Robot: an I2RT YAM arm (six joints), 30 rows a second.
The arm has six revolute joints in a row. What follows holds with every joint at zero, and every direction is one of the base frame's. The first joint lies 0.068 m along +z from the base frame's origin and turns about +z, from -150 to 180 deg. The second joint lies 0.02 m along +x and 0.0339 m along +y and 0.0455 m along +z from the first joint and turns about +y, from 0 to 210 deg. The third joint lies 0.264 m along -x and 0.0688 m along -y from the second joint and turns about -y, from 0 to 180 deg. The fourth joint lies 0.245 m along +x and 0.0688 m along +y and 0.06 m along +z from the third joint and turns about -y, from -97 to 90 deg. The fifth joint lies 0.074 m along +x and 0.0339 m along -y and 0.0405 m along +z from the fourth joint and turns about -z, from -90 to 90 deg. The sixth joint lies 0.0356 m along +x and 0.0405 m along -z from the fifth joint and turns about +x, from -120 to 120 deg. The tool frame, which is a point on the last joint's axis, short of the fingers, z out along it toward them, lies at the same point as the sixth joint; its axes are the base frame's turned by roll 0, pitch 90 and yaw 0 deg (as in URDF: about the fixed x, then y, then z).
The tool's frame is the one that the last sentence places.
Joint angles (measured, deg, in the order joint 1, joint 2, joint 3, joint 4, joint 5, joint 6), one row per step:
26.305, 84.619, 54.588, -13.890, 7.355, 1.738
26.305, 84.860, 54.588, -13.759, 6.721, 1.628
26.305, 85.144, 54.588, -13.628, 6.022, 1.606
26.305, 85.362, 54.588, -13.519, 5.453, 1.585
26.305, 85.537, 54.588, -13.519, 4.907, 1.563
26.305, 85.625, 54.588, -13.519, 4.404, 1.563
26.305, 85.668, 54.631, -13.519, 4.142, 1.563
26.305, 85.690, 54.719, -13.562, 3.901, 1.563
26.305, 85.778, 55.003, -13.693, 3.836, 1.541
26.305, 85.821, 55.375, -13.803, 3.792, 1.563
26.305, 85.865, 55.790, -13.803, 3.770, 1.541
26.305, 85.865, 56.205, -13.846, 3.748, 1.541
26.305, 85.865, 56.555, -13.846, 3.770, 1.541
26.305, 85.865, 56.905, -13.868, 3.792, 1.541
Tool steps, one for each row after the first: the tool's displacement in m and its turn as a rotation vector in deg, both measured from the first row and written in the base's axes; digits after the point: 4 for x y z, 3 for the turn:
0.0005, 0.0007, -0.0011, 0.269, 0.271, 0.532
0.0010, 0.0014, -0.0024, 0.623, 0.619, 1.049
0.0013, 0.0020, -0.0034, 0.916, 0.887, 1.472
0.0015, 0.0024, -0.0044, 1.167, 1.208, 1.876
0.0015, 0.0028, -0.0048, 1.444, 1.442, 2.236
0.0017, 0.0030, -0.0048, 1.608, 1.523, 2.423
0.0018, 0.0033, -0.0045, 1.769, 1.576, 2.597
0.0024, 0.0036, -0.0036, 1.822, 1.532, 2.660
0.0033, 0.0041, -0.0019, 1.957, 1.352, 2.681
0.0043, 0.0046, 0.0002, 2.112, 1.018, 2.719
0.0052, 0.0050, 0.0025, 2.283, 0.687, 2.743
0.0060, 0.0054, 0.0044, 2.417, 0.363, 2.734
0.0067, 0.0058, 0.0064, 2.542, 0.059, 2.725

